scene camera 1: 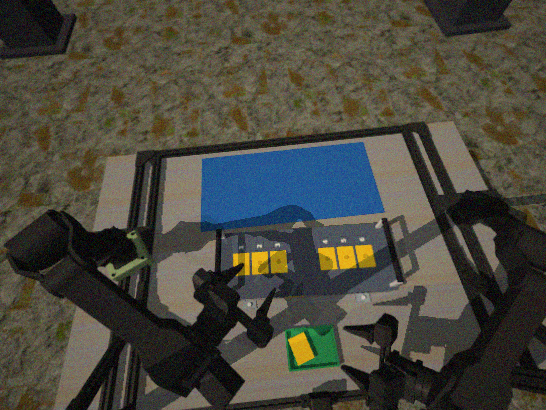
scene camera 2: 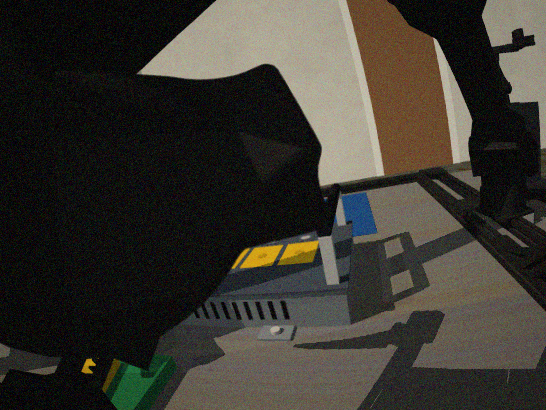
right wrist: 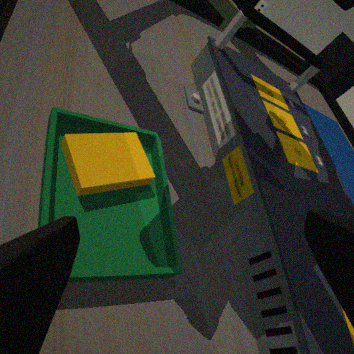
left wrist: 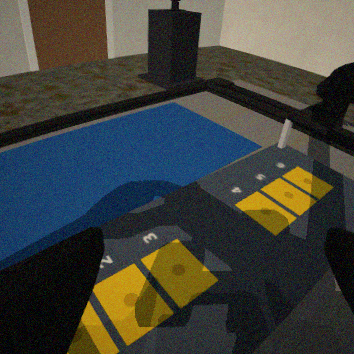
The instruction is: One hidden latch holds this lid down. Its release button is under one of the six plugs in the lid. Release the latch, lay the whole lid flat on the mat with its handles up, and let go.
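Frame: origin at the left arm's base, x ahead, y left, z up, level; metres.
Seen in the pictures: left gripper, fingertip midpoint: [scene camera 1: 259,276] [left wrist: 215,239]; right gripper, fingertip midpoint: [scene camera 1: 342,346] [right wrist: 193,225]; left arm's base, link origin: [scene camera 1: 123,253]; right arm's base, link origin: [scene camera 1: 462,216] [scene camera 2: 504,211] [left wrist: 327,123].
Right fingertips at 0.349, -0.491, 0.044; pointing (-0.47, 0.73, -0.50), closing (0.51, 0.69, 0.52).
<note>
Offsets run from my right fingertips to a thing's top centre, as dx, dy, dz. "spot": to the spot under its first point. Level surfaces: height alone.
The dark grey lid [scene camera 1: 302,257] [left wrist: 197,220] [right wrist: 272,187] lies on its box with its two handles [scene camera 1: 218,250] [scene camera 1: 392,250] up. Six flat yellow plugs sit in it in two groups of three, among them plug 3 {-0.007, +0.240, -0.048} [scene camera 1: 279,261] [left wrist: 179,270] and plug 4 {+0.106, +0.176, -0.048} [scene camera 1: 327,258] [left wrist: 267,212]. The blue mat {dz -0.095} [scene camera 1: 290,180] [scene camera 2: 359,212] [left wrist: 125,150] lies beyond it. My left gripper [scene camera 1: 257,279] [left wrist: 215,239] is open and empty above the lid's left part, partly covering plug 1. My right gripper [scene camera 1: 344,348] [right wrist: 193,225] is open and empty beside the green tray's right side.
The green tray {-0.052, +0.030, -0.080} [scene camera 1: 327,350] [scene camera 2: 142,385] [right wrist: 110,245] lies in front of the box and holds a loose yellow block {-0.074, +0.041, -0.080} [scene camera 1: 301,348] [right wrist: 107,160]. Small metal tabs {spot: +0.130, +0.047, -0.090} [scene camera 1: 363,298] [scene camera 2: 276,332] stick out at the box's front. My right arm hides much of the lid in scene camera 2.
</note>
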